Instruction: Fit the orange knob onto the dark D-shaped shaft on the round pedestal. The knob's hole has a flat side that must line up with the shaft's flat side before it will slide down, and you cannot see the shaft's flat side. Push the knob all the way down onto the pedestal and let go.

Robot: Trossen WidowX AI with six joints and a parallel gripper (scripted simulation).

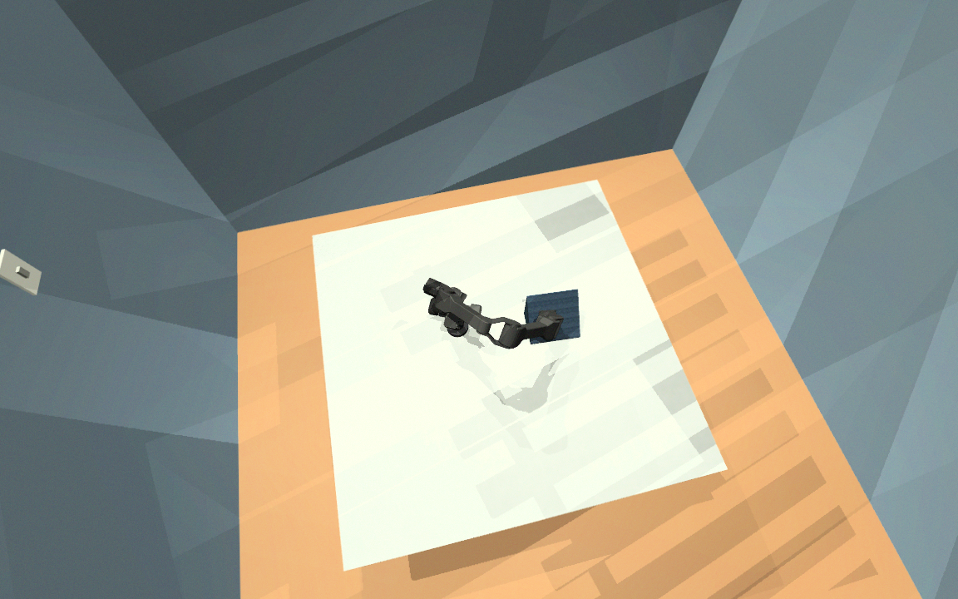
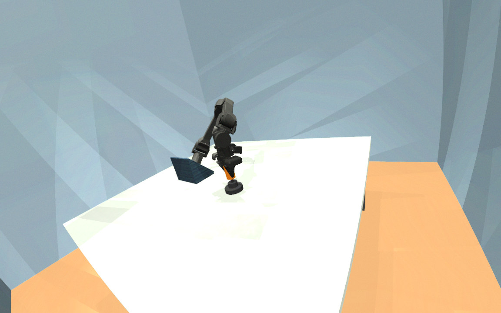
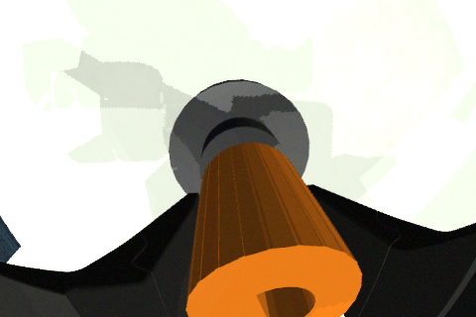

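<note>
My gripper tip is now 2 cm below the orange knob. From my gripper tip the other things lie so: round pedestal (4 cm below).
</note>
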